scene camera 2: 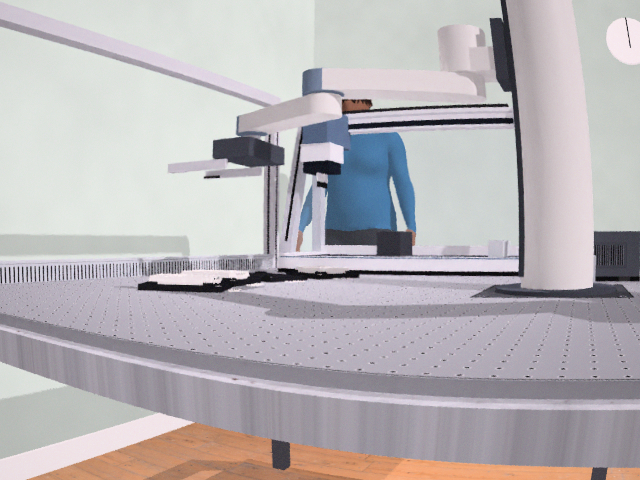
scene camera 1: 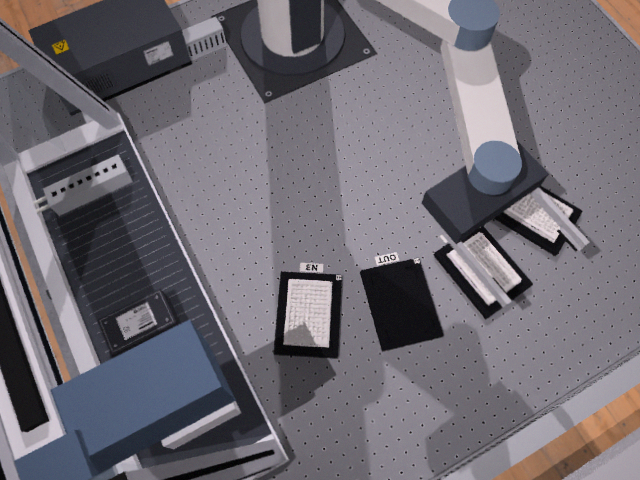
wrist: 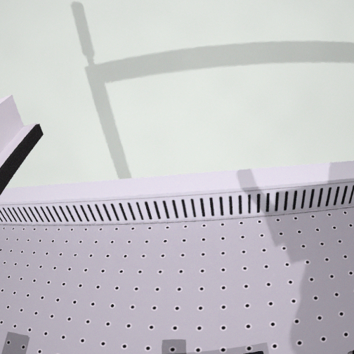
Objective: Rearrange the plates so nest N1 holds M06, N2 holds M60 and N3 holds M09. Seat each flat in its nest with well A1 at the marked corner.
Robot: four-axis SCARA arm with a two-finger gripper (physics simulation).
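Frame: origin at the arm's base, x right, y ahead, z up, level; centimetres.
Seen in the pictures: gripper, fingertip midpoint: [scene camera 2: 188, 171] [scene camera 1: 547, 274]; arm's base, link origin: [scene camera 1: 292, 38].
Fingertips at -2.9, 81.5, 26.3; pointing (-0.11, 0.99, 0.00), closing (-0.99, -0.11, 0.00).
Note:
Offsets run from my fingertips to a thing's top centre, as dx, dy, dz. "*": to the spot under its first point. Level surfaces: height alone.
My gripper [scene camera 1: 543, 272] [scene camera 2: 188, 172] is open and empty, high above the two right-hand nests. One finger [wrist: 19, 155] shows at the left of the wrist view. In scene camera 1, a white plate @(-2.3, -9.8, -22.4) [scene camera 1: 498, 260] lies in a black nest @(* -7.4, -3.2, -23.8) [scene camera 1: 523, 284] right of OUT, partly behind a finger. Another plate @(-19.2, -14.9, -22.4) [scene camera 1: 532, 217] lies in the far-right nest @(* -16.3, -7.0, -23.9) [scene camera 1: 547, 248], partly under the hand and a finger. The labels of both nests are hidden. A plate @(+32.4, -18.4, -22.4) [scene camera 1: 308, 312] lies flat in nest N3 @(* +29.7, -13.1, -23.7) [scene camera 1: 334, 330]. Plate names are unreadable.
The black OUT nest @(+15.8, -11.7, -23.3) [scene camera 1: 402, 304] is empty, between N3 and the right-hand nests. At the left stand a framed deck @(dz -20.1) [scene camera 1: 149, 206] with a blue block @(* +56.9, -7.6, +23.8) [scene camera 1: 139, 387], and a dark box @(* +43.2, -89.8, -13.5) [scene camera 1: 108, 41]. The arm's column [scene camera 2: 555, 155] stands on a dark base plate @(* +15.5, -72.1, -25.0) [scene camera 1: 263, 82].

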